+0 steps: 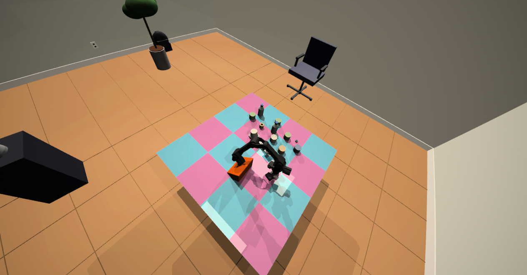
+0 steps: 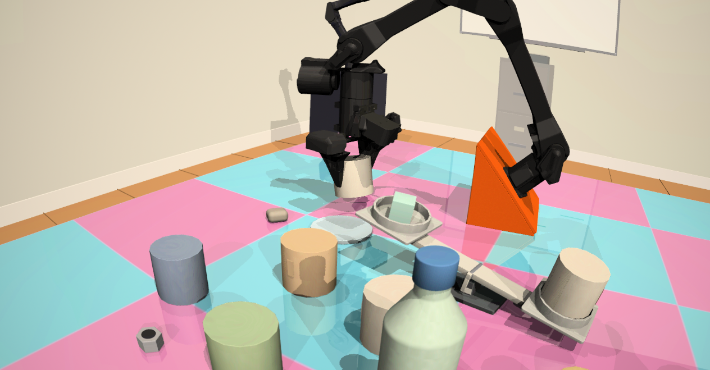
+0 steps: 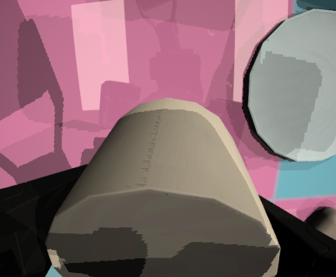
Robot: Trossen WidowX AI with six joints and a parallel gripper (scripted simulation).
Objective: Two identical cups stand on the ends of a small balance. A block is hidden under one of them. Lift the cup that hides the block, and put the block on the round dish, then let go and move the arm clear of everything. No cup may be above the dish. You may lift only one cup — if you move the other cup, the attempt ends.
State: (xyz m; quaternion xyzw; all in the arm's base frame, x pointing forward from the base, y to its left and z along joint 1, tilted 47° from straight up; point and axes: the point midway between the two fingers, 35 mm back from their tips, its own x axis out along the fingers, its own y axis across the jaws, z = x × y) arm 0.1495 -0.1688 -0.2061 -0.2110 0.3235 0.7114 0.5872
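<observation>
The pale green block lies 130 mm ahead of my gripper tip, 180 mm to the left of it and 40 mm above it. From my gripper tip the other things lie so: tan cylinder: 270 mm ahead, 130 mm to the left, 10 mm below; then round dish: 100 mm ahead, 50 mm to the left, 50 mm below; then pebble: 140 mm ahead, 50 mm to the right, 40 mm below.
</observation>
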